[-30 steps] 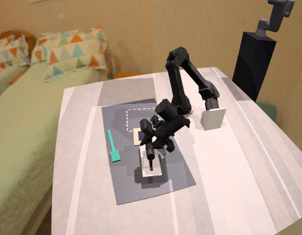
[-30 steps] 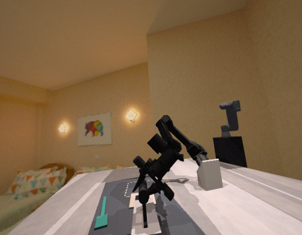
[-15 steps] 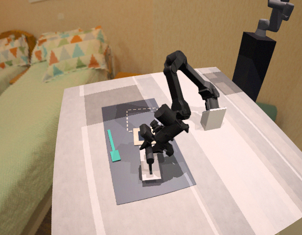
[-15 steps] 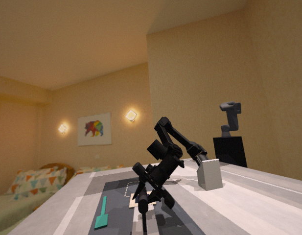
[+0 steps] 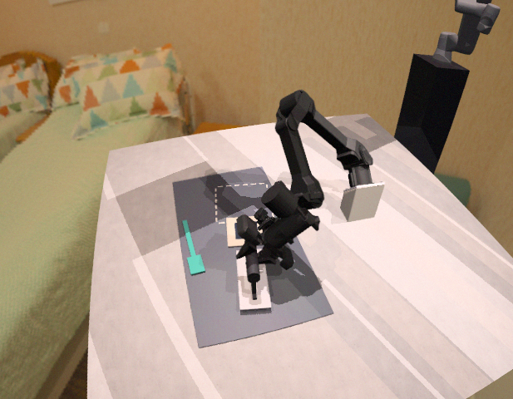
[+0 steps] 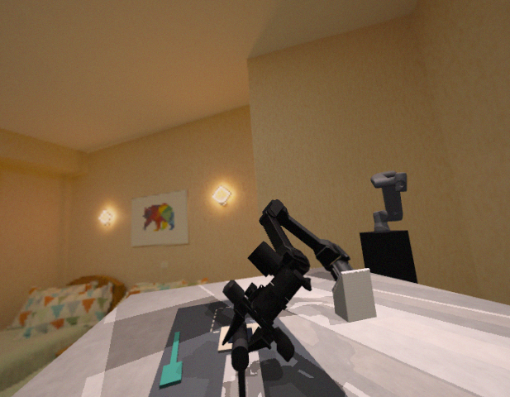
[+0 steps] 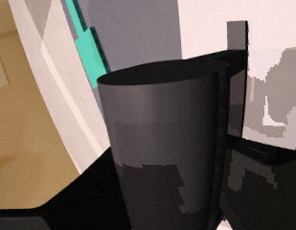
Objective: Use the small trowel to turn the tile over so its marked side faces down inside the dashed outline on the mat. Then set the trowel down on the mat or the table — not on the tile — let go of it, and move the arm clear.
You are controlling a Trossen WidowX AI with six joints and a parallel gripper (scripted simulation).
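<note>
Now: the grey mat 13 cm to the right of my gripper tip and 7 cm below it. Round my gripper tip: white-bladed tool 3 cm behind, 1 cm below; tile 3 cm behind, 15 cm to the right, 5 cm below; teal trowel 13 cm ahead, 9 cm to the right, 5 cm below.
</note>
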